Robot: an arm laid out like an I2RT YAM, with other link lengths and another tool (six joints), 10 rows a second.
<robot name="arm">
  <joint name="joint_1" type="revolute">
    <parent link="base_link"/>
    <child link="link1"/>
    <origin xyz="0 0 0.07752" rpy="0 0 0"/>
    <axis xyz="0 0 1"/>
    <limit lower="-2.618" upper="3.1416"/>
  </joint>
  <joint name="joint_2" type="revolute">
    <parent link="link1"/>
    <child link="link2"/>
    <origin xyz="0.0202 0.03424 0.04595" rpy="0 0 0"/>
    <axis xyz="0 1 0"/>
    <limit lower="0" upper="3.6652"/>
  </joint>
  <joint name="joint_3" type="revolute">
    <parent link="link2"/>
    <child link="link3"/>
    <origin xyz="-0.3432 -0.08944 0" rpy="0 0 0"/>
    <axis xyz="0 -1 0"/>
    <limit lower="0" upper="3.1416"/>
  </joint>
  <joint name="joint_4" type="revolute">
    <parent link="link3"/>
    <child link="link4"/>
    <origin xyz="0.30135 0.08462 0.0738" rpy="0 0 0"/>
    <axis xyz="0 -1 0"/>
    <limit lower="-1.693" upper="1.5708"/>
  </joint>
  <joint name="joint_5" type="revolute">
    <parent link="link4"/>
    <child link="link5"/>
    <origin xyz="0.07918 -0.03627 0.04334" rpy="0 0 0"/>
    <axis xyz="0 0 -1"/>
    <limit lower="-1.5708" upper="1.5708"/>
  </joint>
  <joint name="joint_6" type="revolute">
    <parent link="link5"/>
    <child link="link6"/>
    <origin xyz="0.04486 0 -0.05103" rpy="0 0 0"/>
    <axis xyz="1 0 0"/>
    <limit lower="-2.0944" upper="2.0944"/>
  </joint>
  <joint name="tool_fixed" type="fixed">
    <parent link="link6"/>
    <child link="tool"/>
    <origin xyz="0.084 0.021 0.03" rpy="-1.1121 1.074 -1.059"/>
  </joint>
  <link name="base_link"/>
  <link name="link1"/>
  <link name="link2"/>
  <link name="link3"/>
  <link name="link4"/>
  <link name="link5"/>
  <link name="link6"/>
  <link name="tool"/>
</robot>
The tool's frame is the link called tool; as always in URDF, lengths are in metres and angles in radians.
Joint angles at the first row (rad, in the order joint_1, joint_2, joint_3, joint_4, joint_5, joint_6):
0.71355, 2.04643, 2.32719, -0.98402, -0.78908, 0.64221
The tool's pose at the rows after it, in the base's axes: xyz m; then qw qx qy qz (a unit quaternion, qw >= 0):
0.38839 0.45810 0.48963 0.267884 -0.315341 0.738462 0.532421
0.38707 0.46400 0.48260 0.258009 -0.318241 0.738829 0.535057
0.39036 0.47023 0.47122 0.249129 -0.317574 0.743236 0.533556
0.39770 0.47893 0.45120 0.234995 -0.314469 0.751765 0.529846
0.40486 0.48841 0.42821 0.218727 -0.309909 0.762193 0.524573
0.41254 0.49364 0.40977 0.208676 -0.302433 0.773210 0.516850
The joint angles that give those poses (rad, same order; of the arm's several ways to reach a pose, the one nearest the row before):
0.72347, 2.04643, 2.31193, -0.98553, -0.81502, 0.63802
0.73071, 2.05825, 2.31003, -0.98632, -0.82533, 0.63572
0.73453, 2.07810, 2.31004, -0.98593, -0.82685, 0.63573
0.73682, 2.11241, 2.31038, -0.98591, -0.82837, 0.63611
0.74063, 2.15022, 2.31047, -0.98672, -0.82723, 0.63954
0.74025, 2.17880, 2.31043, -0.98709, -0.81731, 0.64755

